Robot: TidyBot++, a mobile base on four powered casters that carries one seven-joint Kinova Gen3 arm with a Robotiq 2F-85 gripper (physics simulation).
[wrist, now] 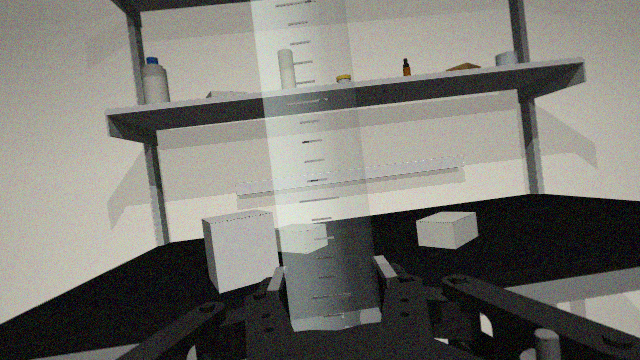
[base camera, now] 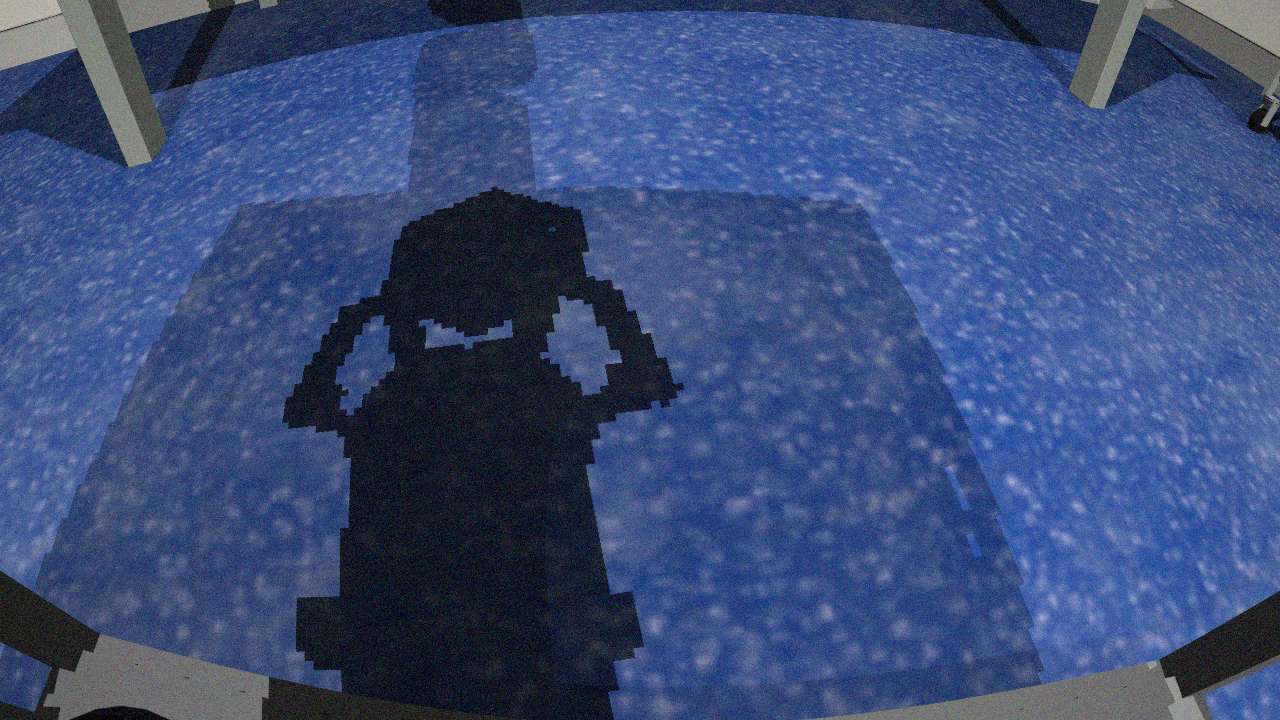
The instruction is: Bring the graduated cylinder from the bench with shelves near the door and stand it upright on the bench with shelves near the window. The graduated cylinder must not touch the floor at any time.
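Frame: origin at the arm's base, x left, y back, z up, level; millimetres.
Seen in the pictures: gripper, fingertip midpoint: (wrist: 331, 279).
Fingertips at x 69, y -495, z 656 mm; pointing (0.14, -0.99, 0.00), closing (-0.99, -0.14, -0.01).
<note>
Offsets run from my fingertips to a thing's top centre. "spot": to the spot under its first point. Level surfaces: height alone.
The graduated cylinder @[spot: dx -8, dy +39, dz +66 mm] (wrist: 320, 150) is clear with dark marks. It stands nearly upright in the wrist view, from the top edge down to my fingers. Its lower end is hidden by the gripper. My gripper (wrist: 331, 279) is shut on it, one finger on each side. Behind it is a bench with a black top @[dz -139 mm] (wrist: 575, 235) and a long shelf @[dz +299 mm] (wrist: 425, 87) above. I cannot tell how far the cylinder is from the bench edge. Neither a door nor a window shows, so I cannot tell which bench this is.
A tall white box @[dx +246, dy -450, dz -9 mm] (wrist: 242, 252) stands on the bench at left, a low white box @[dx -204, dy -592, dz -81 mm] (wrist: 440, 231) at right, and another box (wrist: 302, 237) shows through the cylinder. Bottles and jars stand on the shelf. In the base view, pale legs (base camera: 116, 85) (base camera: 1108, 53) stand ahead at left and right.
</note>
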